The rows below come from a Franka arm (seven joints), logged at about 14 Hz.
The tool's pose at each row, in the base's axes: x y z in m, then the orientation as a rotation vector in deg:
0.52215, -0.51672, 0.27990, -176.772, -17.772, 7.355
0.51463, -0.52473, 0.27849, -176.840, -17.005, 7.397
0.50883, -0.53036, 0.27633, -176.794, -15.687, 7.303
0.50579, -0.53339, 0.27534, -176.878, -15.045, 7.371
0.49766, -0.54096, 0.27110, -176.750, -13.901, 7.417
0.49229, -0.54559, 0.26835, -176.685, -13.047, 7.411
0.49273, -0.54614, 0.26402, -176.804, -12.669, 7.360
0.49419, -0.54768, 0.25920, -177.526, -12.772, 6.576
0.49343, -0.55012, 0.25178, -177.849, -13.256, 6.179
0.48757, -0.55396, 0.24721, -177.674, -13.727, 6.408
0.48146, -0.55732, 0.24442, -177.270, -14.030, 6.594
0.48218, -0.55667, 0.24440, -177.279, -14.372, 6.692
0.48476, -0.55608, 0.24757, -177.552, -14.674, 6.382
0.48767, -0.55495, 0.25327, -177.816, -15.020, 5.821
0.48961, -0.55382, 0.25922, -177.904, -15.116, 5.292
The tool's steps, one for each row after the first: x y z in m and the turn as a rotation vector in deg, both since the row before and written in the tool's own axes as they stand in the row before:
-0.00884, 0.00643, 0.00181, 0.028, -0.015, 0.496
-0.00658, 0.00453, 0.00248, 0.198, 0.091, 0.834
-0.00344, 0.00250, 0.00114, -0.011, -0.036, 0.419
-0.00894, 0.00630, 0.00467, 0.250, 0.000, 0.720
-0.00580, 0.00388, 0.00303, 0.151, 0.024, 0.541
0.00070, 0.00084, 0.00425, -0.081, 0.035, 0.252
0.00160, 0.00197, 0.00461, -0.733, 0.471, -0.016
-0.00057, 0.00259, 0.00739, -0.371, 0.232, -0.287
-0.00605, 0.00308, 0.00489, 0.131, -0.145, -0.312
-0.00635, 0.00249, 0.00315, 0.373, -0.103, -0.226
0.00081, -0.00053, -0.00002, -0.043, -0.070, -0.216
0.00241, -0.00030, -0.00334, -0.307, 0.179, -0.172
0.00266, -0.00085, -0.00587, -0.309, 0.339, -0.203
0.00173, -0.00097, -0.00604, -0.110, 0.332, -0.058

